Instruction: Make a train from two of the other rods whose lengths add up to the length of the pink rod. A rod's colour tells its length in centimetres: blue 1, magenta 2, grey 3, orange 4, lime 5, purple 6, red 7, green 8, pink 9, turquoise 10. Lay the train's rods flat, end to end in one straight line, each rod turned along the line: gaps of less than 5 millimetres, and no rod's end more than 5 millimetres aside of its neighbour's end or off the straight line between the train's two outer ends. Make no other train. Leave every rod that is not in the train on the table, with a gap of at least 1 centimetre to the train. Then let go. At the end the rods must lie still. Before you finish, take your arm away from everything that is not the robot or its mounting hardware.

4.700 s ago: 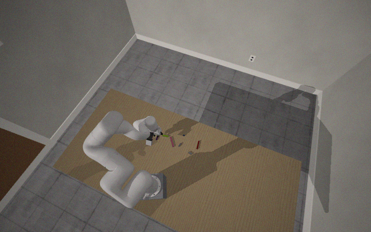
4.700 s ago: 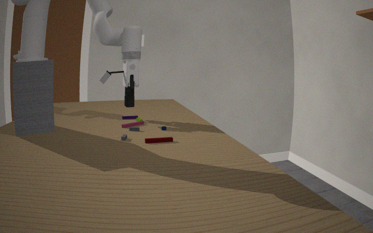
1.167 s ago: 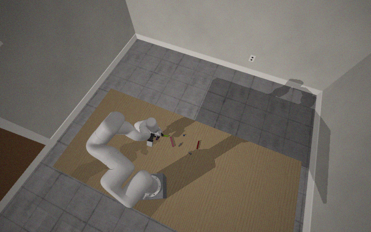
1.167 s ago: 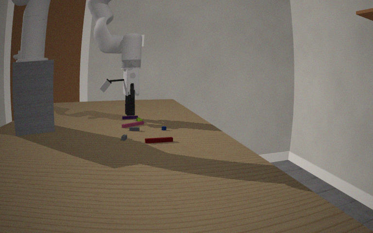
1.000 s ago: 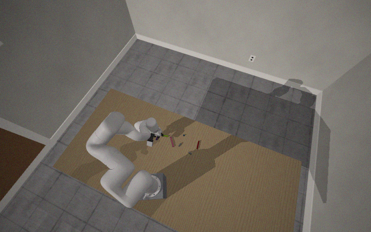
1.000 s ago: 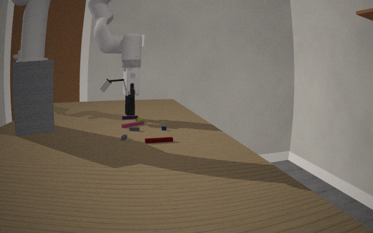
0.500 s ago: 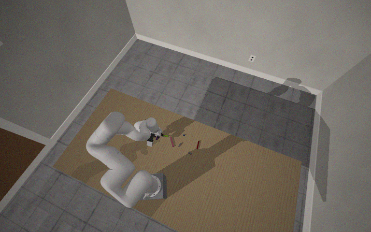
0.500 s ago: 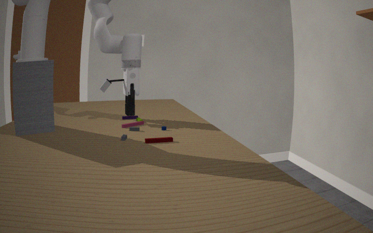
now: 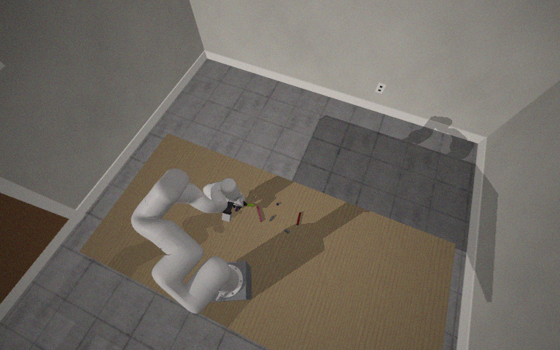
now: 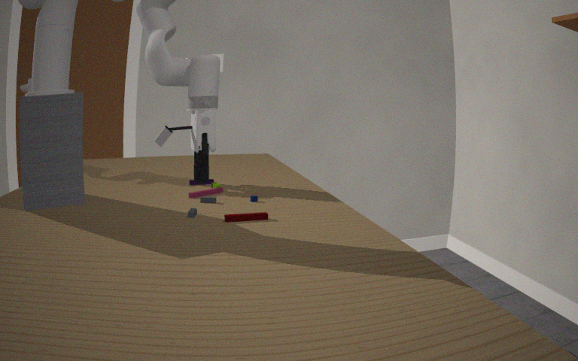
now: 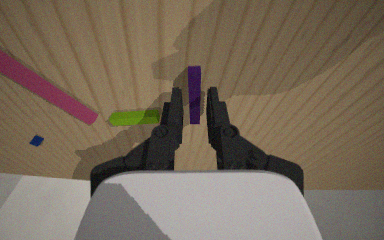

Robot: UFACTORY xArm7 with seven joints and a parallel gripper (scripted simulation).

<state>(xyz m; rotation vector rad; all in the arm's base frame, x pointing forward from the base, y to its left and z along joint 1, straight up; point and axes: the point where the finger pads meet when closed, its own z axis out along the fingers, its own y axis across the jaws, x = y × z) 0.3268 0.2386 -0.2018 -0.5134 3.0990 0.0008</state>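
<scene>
My gripper is now 20 mm above the purple rod. Also, from my hand: lime rod (50 mm to the right, 40 mm ahead, 20 mm below); grey rod (200 mm to the right, 50 mm ahead, 20 mm below); pink rod (130 mm to the right, 30 mm ahead, 20 mm below).
</scene>
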